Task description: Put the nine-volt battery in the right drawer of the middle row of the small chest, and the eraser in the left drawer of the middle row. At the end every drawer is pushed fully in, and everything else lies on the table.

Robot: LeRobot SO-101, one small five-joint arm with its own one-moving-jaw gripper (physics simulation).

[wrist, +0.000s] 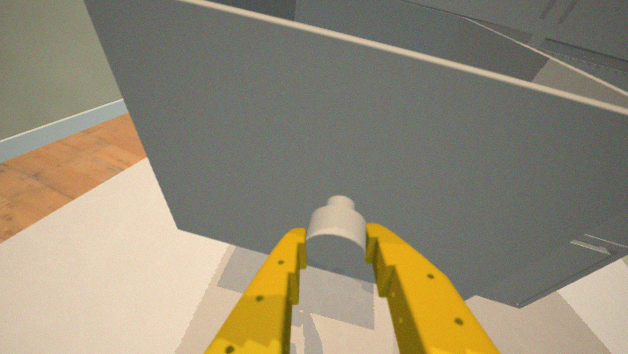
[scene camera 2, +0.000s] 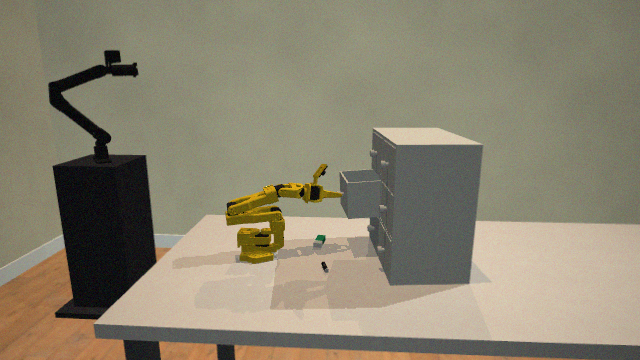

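Pixels of known places: hand, tool point: (wrist: 306, 242) (scene camera 2: 337, 194); arm's base, link origin: (scene camera 2: 265, 255).
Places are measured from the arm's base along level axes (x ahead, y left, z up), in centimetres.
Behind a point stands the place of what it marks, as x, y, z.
Note:
The small chest (scene camera 2: 430, 210) @[40.2, -13.8, 18.2] stands on the table, its front facing the arm. The left drawer of its middle row (scene camera 2: 362, 197) @[25.7, 0.4, 16.8] (wrist: 350, 125) @[20.5, 7.3, 18.8] is pulled well out; part of its inside shows. My gripper (scene camera 2: 342, 194) @[19.1, 7.4, 15.4] (wrist: 336, 242) @[19.1, 7.4, 15.4] is shut on that drawer's round white knob (wrist: 337, 220) @[19.4, 6.8, 16.6], a jaw on each side. A green-and-white block (scene camera 2: 319, 241) @[14.1, 7.3, 1.4], which looks like the eraser, lies on the table between arm and chest. A small dark piece with a light end (scene camera 2: 325, 266) @[16.6, -8.0, 1.1] lies nearer the camera; it may be the nine-volt battery, but is too small to be sure.
The right column's drawers, with knobs such as the middle one (scene camera 2: 383, 207) @[30.4, -7.8, 16.8], look pushed in. The open drawer juts over the table (scene camera 2: 200, 310) @[-8.2, -28.2, 0.0] (wrist: 100, 250) @[20.2, 25.2, 0.0]. A black arm (scene camera 2: 77, 107) stands on a black pedestal (scene camera 2: 107, 230) off to the left.

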